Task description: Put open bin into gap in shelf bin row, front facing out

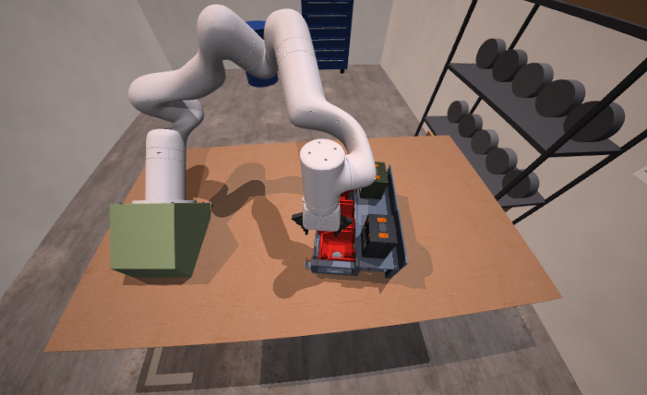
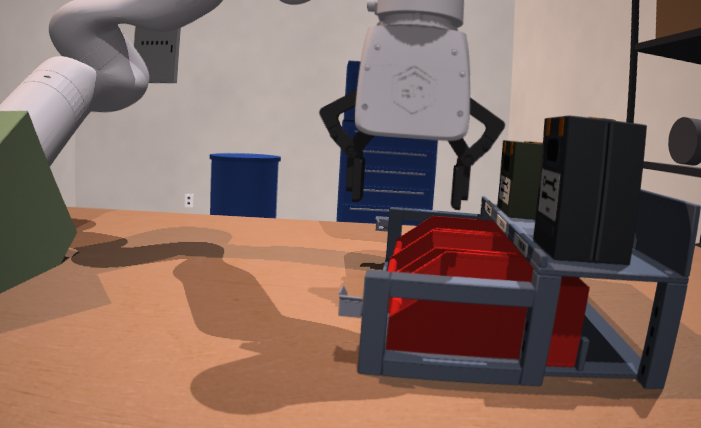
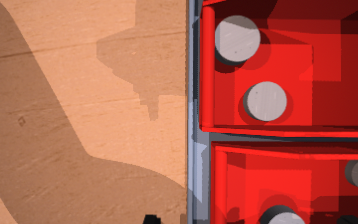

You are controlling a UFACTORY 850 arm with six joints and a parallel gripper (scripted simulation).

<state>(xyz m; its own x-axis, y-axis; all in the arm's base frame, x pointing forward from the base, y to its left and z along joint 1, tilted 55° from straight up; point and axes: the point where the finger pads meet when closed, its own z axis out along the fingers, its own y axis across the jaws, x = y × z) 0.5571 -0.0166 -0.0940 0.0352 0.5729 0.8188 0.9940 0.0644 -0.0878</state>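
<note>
Now: hand 50 mm short of the grey disc, 40 mm to the left of it and 120 mm above it. From my hand the other things lie so: grey shelf (100 mm ahead, 90 mm to the left, 70 mm below).
</note>
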